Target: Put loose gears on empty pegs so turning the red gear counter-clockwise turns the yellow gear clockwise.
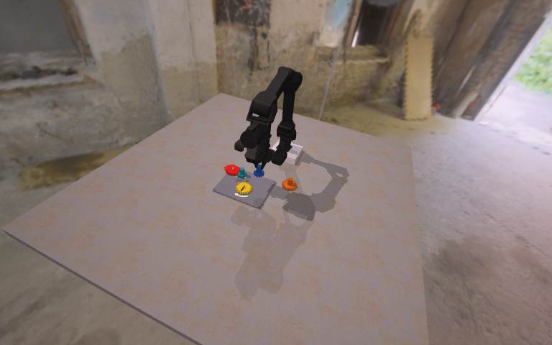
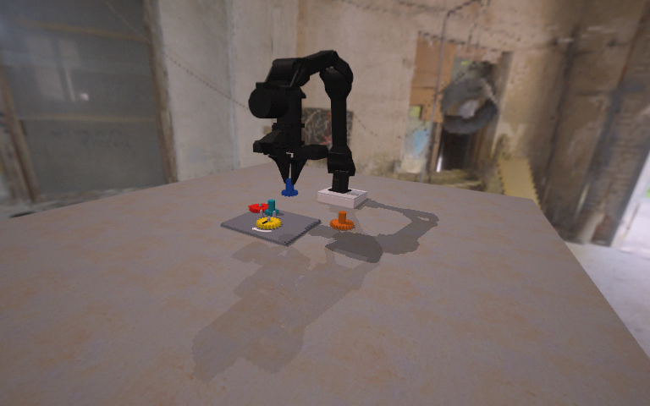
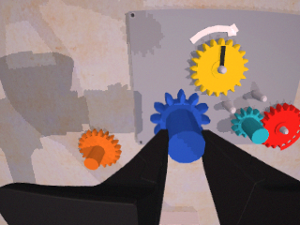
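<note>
Right now the teal gear is 100 mm to the right of my gripper tip, 100 mm below it and 40 mm behind it. From my gripper tip the other things lie so: white arrow: 110 mm below, 60 mm ahead, 40 mm to the right; blue gear: 10 mm below; yellow gear: 110 mm below, 50 mm to the right, 30 mm ahead.
</note>
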